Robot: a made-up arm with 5 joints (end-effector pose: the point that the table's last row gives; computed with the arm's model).
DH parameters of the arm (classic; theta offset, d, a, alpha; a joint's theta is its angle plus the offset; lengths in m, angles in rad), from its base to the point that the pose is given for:
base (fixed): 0 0.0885 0 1.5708
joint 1: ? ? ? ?
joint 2: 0 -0.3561 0.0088 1.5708
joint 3: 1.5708 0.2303 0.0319 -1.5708
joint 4: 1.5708 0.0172 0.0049 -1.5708
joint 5: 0 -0.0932 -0.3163 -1.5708
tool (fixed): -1.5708 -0.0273 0 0
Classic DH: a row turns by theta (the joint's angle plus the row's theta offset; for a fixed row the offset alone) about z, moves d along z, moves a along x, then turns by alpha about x.
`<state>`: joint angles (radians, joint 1 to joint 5).
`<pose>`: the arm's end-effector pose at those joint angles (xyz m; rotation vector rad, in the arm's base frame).
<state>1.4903 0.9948 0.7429 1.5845 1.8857</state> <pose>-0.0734 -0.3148 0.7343 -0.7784 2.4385 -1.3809</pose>
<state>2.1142 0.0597 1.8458 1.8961 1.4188</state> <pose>-0.5091 -0.2428 0.5780 -0.9053 0.4883 -1.3786</pose>
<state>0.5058 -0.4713 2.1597 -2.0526 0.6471</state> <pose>0.2380 -0.4380 0.5403 -1.4723 -1.3602 0.7314</pose>
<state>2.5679 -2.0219 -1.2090 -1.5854 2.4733</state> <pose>0.1036 -0.1682 0.3784 -1.0754 2.1074 0.8597</pose>
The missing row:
joint 1: 1.5708 0.1111 0.0918 -1.5708
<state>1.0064 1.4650 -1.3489 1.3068 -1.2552</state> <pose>0.0711 0.1059 0.7378 -1.0920 1.5839 -2.4779</pose>
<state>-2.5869 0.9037 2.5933 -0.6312 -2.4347</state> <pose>-0.3912 -0.4060 -0.1407 -1.4213 -1.1740 0.1414</pose>
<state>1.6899 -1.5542 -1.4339 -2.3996 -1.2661</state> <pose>0.0395 -0.0469 0.7434 -0.4322 1.4671 -1.8309</pose>
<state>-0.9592 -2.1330 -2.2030 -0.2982 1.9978</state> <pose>-0.0103 -0.3248 -0.1856 -0.7851 -1.3943 0.0899</pose>
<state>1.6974 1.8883 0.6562 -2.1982 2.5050</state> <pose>-0.6507 -0.2108 0.3175 0.3865 0.2798 -0.7339</pose>
